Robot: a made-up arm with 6 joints. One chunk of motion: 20 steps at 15 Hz.
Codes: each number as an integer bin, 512 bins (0 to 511) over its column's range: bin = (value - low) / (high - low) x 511, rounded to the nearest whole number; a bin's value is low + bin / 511 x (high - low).
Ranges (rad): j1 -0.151..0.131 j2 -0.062..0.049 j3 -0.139..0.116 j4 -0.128..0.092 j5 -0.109..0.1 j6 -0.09..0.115
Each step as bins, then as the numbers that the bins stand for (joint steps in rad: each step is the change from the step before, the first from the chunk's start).
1 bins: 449 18 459 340 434 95
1 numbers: 0.09678 -0.05809 0.09005 0.01838 0.06851 -0.05189
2 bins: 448 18 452 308 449 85
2 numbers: 0.09623 -0.05809 0.08656 0.00460 0.07464 -0.05590
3 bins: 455 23 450 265 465 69
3 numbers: 0.10010 -0.05700 0.08556 -0.01391 0.08119 -0.06232
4 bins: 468 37 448 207 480 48
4 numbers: 0.10727 -0.05396 0.08456 -0.03888 0.08732 -0.07074
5 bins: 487 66 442 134 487 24
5 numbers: 0.11776 -0.04766 0.08157 -0.07031 0.09018 -0.08037
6 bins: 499 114 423 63 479 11
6 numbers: 0.12438 -0.03724 0.07209 -0.10088 0.08691 -0.08559
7 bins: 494 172 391 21 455 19
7 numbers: 0.12162 -0.02464 0.05612 -0.11896 0.07710 -0.08238
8 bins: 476 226 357 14 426 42
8 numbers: 0.11168 -0.01291 0.03915 -0.12197 0.06523 -0.07315
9 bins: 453 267 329 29 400 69
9 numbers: 0.09899 -0.00400 0.02518 -0.11551 0.05460 -0.06232
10 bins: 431 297 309 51 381 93
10 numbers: 0.08685 0.00251 0.01520 -0.10604 0.04683 -0.05269
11 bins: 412 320 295 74 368 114
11 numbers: 0.07637 0.00751 0.00821 -0.09614 0.04151 -0.04427
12 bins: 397 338 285 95 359 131
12 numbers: 0.06809 0.01142 0.00322 -0.08710 0.03783 -0.03745
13 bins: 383 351 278 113 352 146
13 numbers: 0.06036 0.01424 -0.00027 -0.07935 0.03497 -0.03143
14 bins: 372 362 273 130 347 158
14 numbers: 0.05429 0.01663 -0.00277 -0.07203 0.03292 -0.02661
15 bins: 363 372 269 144 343 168
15 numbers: 0.04932 0.01881 -0.00476 -0.06600 0.03129 -0.02260
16 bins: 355 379 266 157 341 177
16 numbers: 0.04491 0.02033 -0.00626 -0.06041 0.03047 -0.01899
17 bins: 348 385 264 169 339 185
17 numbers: 0.04105 0.02163 -0.00726 -0.05524 0.02965 -0.01578
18 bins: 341 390 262 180 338 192
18 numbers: 0.03718 0.02272 -0.00826 -0.05050 0.02924 -0.01297
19 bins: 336 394 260 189 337 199
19 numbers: 0.03442 0.02359 -0.00925 -0.04663 0.02883 -0.01017
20 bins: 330 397 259 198 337 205
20 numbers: 0.03111 0.02424 -0.00975 -0.04276 0.02883 -0.00776
